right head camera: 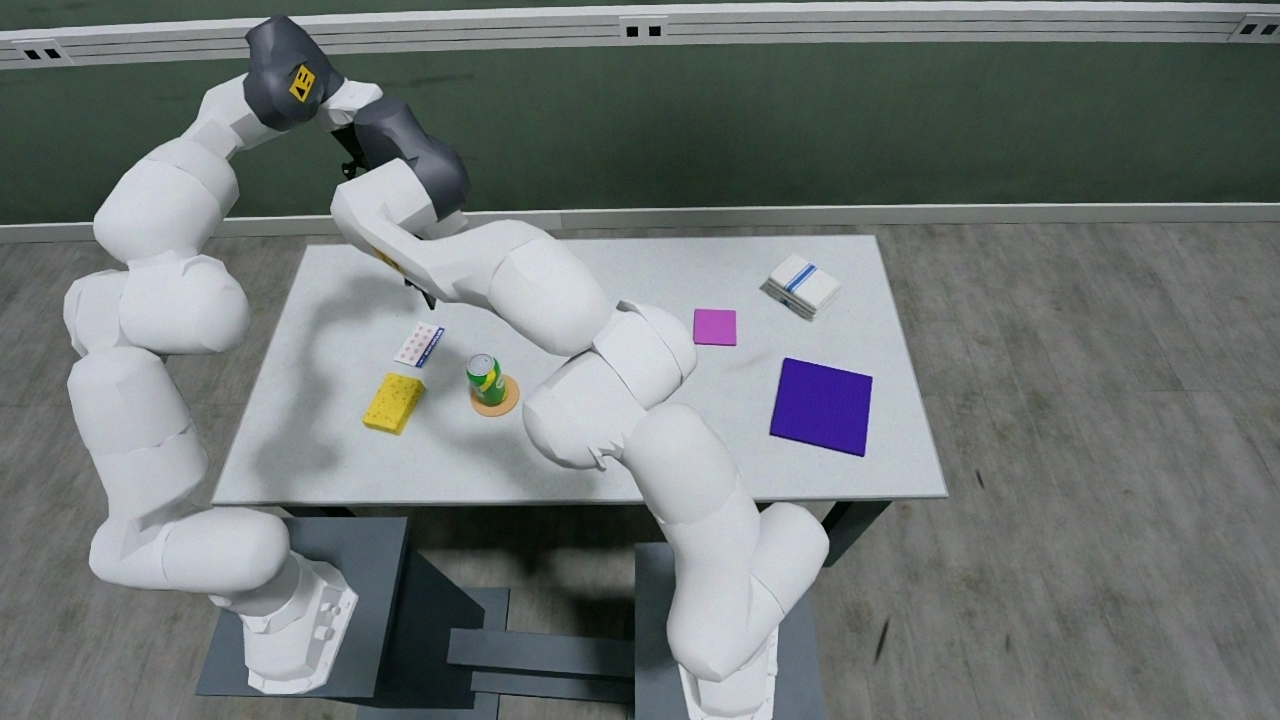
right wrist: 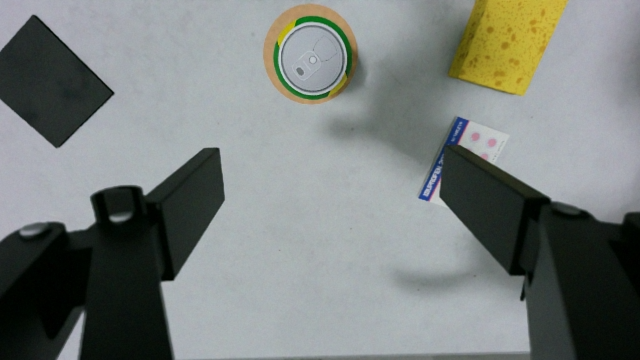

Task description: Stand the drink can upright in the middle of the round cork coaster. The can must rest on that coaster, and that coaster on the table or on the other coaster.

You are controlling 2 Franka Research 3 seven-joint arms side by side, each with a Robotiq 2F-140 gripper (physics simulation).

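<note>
The green and yellow drink can [right head camera: 486,381] [right wrist: 313,59] stands upright on the round cork coaster [right head camera: 490,410] [right wrist: 268,56], roughly in its middle. The coaster lies flat on the table, and its rim shows around the can. My right gripper [right wrist: 332,172] is open and empty, above the table; in the right wrist view the can is above the gap between its fingers, apart from them. In the right head view the right arm hides most of that gripper. My left gripper [right head camera: 350,166] is beyond the table's back left corner, away from the can; its fingers are mostly hidden.
A yellow sponge [right head camera: 393,403] [right wrist: 509,45] and a pill pack [right head camera: 418,343] [right wrist: 462,145] lie left of the can in the right head view. A dark square [right wrist: 56,82] shows in the right wrist view. A magenta square [right head camera: 714,327], folded cloth [right head camera: 802,284] and purple mat [right head camera: 820,407] lie at the right.
</note>
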